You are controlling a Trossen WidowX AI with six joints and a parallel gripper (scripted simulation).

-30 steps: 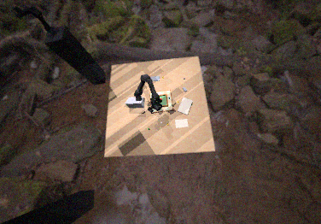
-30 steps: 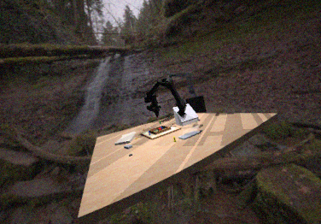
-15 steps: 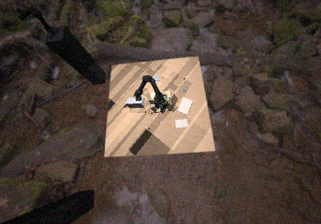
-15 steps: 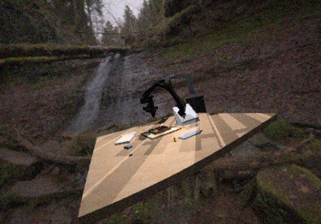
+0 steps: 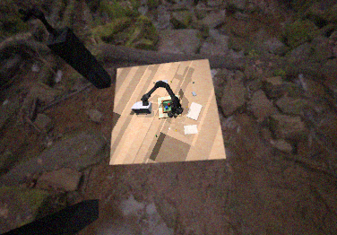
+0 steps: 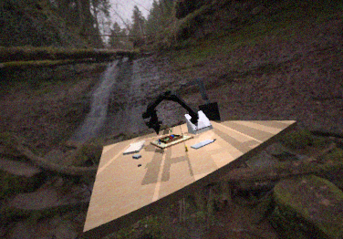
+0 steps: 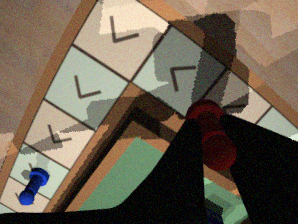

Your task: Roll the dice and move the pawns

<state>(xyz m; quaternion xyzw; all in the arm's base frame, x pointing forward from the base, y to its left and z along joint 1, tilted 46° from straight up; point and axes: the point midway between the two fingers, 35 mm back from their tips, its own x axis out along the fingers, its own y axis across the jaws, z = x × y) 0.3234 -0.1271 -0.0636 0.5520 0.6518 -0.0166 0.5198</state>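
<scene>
The blue pawn lies 130 mm to the left of my gripper tip, 50 mm below it and 50 mm ahead of it.
</scene>
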